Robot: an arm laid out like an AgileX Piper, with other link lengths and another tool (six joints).
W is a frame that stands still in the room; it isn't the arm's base.
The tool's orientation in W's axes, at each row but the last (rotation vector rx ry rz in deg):
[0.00, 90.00, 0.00]
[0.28, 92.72, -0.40]
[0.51, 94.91, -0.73]
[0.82, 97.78, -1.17]
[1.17, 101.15, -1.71]
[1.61, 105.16, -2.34]
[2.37, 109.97, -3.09]
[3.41, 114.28, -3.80]
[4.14, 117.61, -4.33]
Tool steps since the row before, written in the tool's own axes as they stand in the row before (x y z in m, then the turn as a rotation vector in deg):
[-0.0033, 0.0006, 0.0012, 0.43, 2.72, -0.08]
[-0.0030, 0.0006, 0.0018, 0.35, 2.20, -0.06]
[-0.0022, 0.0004, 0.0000, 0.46, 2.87, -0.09]
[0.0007, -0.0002, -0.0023, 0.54, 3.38, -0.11]
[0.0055, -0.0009, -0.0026, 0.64, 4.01, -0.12]
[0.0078, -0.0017, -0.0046, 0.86, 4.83, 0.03]
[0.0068, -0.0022, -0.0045, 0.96, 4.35, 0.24]
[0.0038, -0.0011, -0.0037, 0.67, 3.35, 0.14]
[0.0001, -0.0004, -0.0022, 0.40, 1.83, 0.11]
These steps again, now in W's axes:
[0.0012, 0.0006, 0.0033, -0.08, 2.72, -0.43]
[0.0019, 0.0006, 0.0029, -0.06, 2.20, -0.35]
[0.0002, 0.0004, 0.0022, -0.09, 2.87, -0.46]
[-0.0024, -0.0002, -0.0004, -0.11, 3.38, -0.54]
[-0.0036, -0.0008, -0.0049, -0.12, 4.01, -0.64]
[-0.0065, -0.0015, -0.0063, 0.00, 4.82, -0.90]
[-0.0067, -0.0019, -0.0048, 0.14, 4.33, -1.06]
[-0.0050, -0.0008, -0.0019, 0.09, 3.34, -0.73]
[-0.0020, -0.0002, 0.0009, 0.07, 1.82, -0.45]

